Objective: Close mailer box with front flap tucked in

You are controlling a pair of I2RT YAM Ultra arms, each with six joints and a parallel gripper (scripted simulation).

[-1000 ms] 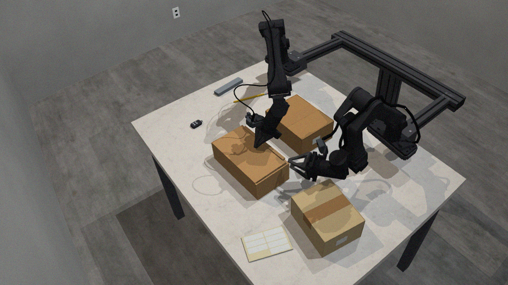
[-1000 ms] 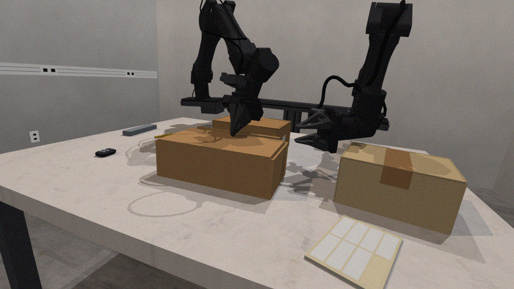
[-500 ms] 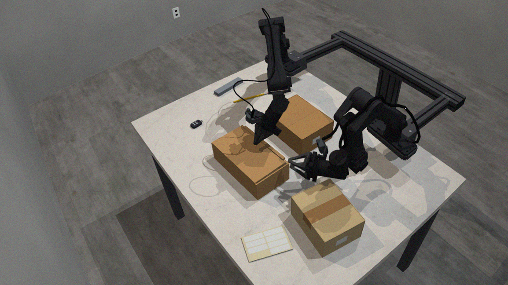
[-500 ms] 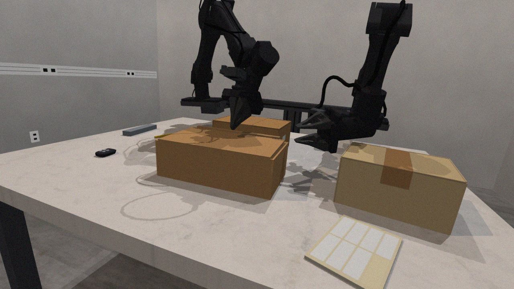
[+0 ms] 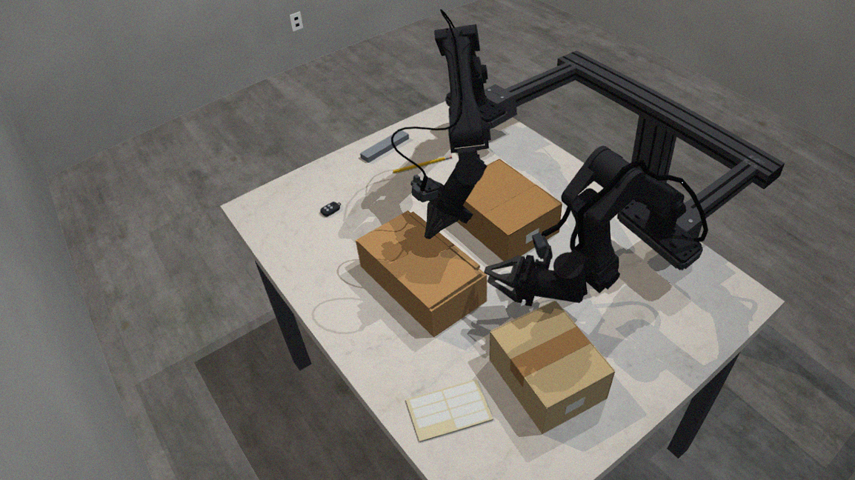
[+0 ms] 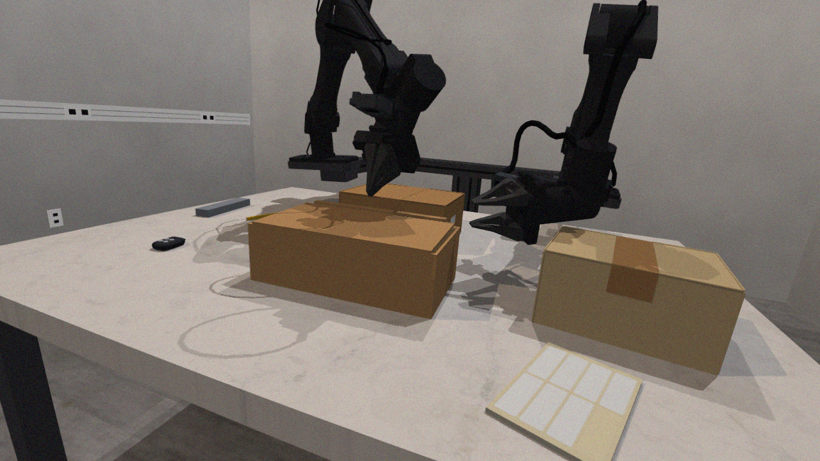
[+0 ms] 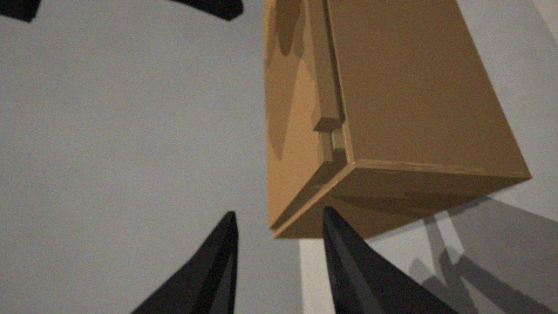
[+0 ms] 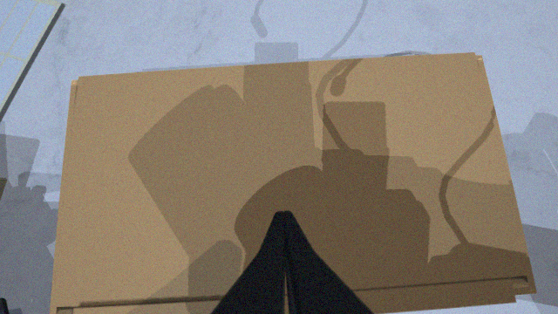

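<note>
Now: right hand 8 cm short of the grey block and 12 cm above it. From my right hand the other things lie so: key fob (7 cm ahead, 37 cm to the right, 13 cm below); then label sheet (18 cm ahead, 31 cm to the left, 14 cm below); then pencil (23 cm behind, 37 cm to the right, 14 cm below).
</note>
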